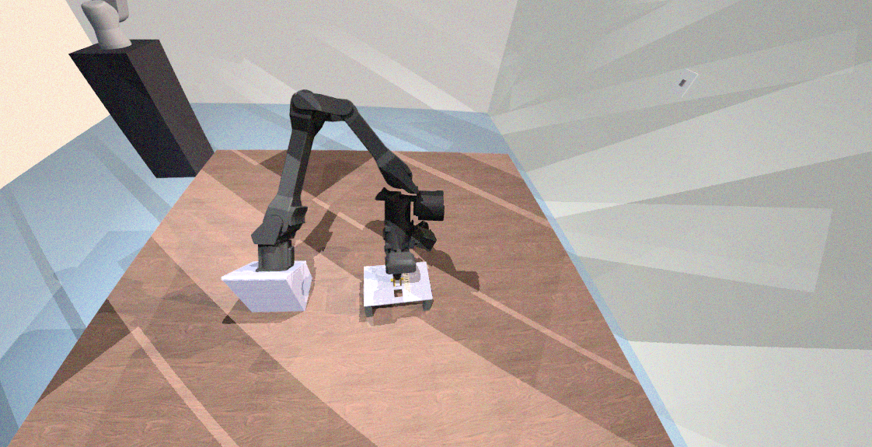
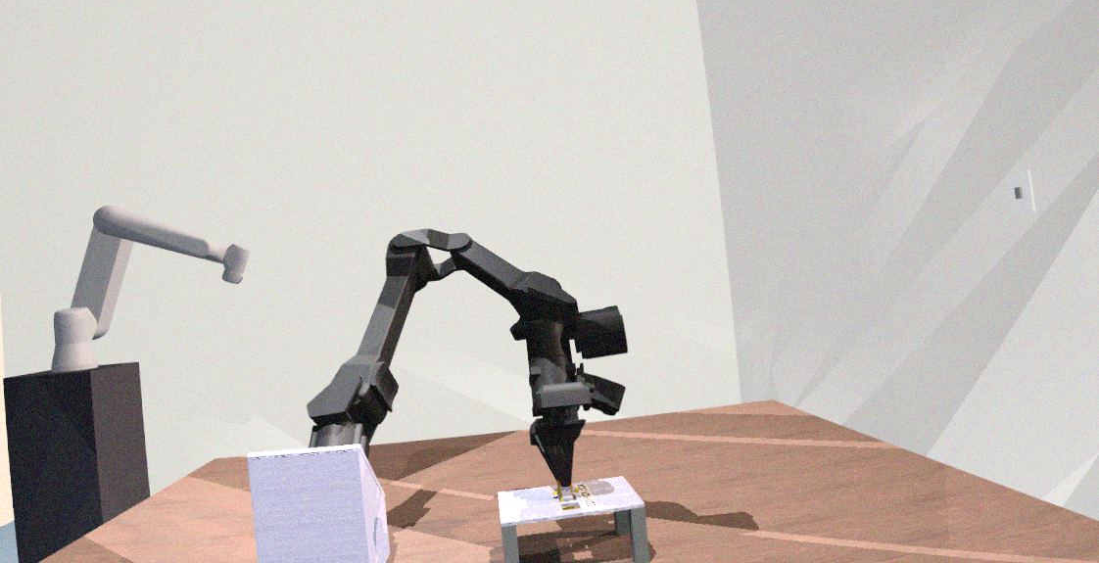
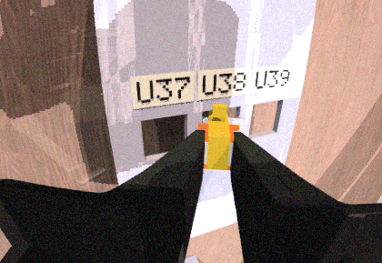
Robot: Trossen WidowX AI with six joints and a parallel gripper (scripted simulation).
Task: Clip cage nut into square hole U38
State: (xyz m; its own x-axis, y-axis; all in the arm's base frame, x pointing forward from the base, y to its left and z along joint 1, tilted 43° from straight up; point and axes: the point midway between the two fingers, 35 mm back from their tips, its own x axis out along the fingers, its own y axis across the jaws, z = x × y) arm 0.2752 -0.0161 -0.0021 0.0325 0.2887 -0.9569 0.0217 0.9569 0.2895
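The cage nut is 1 cm below my gripper tip.
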